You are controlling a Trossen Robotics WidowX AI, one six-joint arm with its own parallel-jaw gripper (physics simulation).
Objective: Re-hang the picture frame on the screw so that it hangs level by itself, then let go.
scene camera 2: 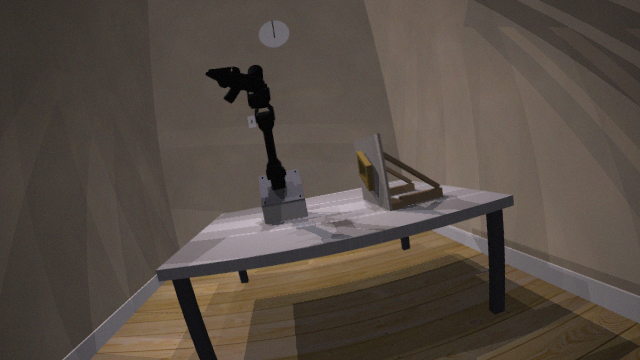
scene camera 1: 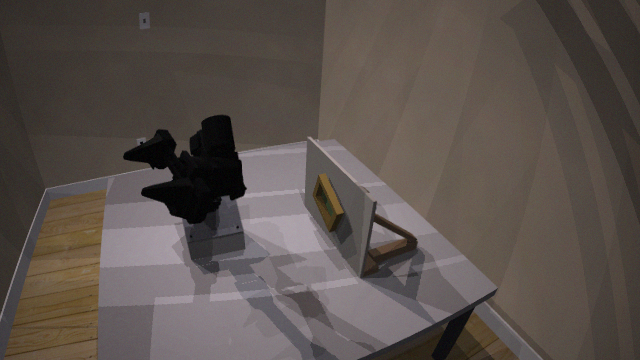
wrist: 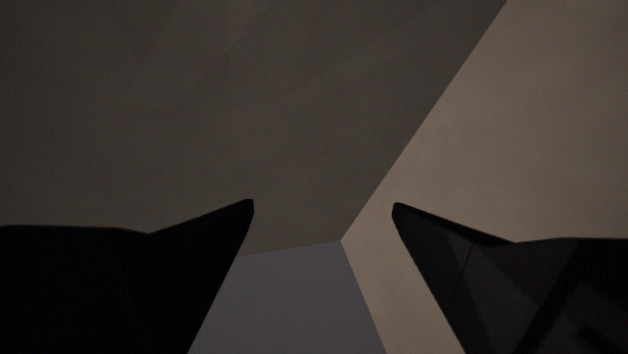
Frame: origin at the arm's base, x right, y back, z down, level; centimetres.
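Seen in the pictures: gripper, between the fingertips: [scene camera 2: 206,72] [scene camera 1: 132,172] [wrist: 323,207]; arm's base, origin of its link: [scene camera 2: 278,184].
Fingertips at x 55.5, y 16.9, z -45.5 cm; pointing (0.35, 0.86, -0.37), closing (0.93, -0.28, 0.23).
Offsets run from my fingertips to a thing's top centre. "spot": to the spot under its first point. Level surfaces: height alone.
The golden-yellow picture frame @[dx -41.8, dy -57.2, dz +36.6 cm] [scene camera 1: 334,198] [scene camera 2: 369,176] is against the front face of an upright grey-white board @[spot: dx -25.5, dy -58.9, dz +40.4 cm] [scene camera 1: 357,215] [scene camera 2: 370,143]. In the scene camera 1 view it sits tilted, its end nearer that camera lower than its far end. A green patch shows inside it. The screw does not show in any view. My gripper [scene camera 1: 134,173] [scene camera 2: 208,73] [wrist: 323,207] is open and empty. It is raised high over the robot's base, well apart from the frame, with its fingers pointing away from the board. The frame does not show in the wrist view.
Brown wooden struts @[spot: dx -23.4, dy -74.8, dz +58.2 cm] [scene camera 1: 392,248] [scene camera 2: 420,197] brace the board from behind on the grey table @[dz +62.0 cm] [scene camera 1: 280,330] [scene camera 2: 240,250]. The arm's grey base block [scene camera 1: 217,247] [scene camera 2: 285,211] stands left of the board. Walls stand behind and to the right of the table.
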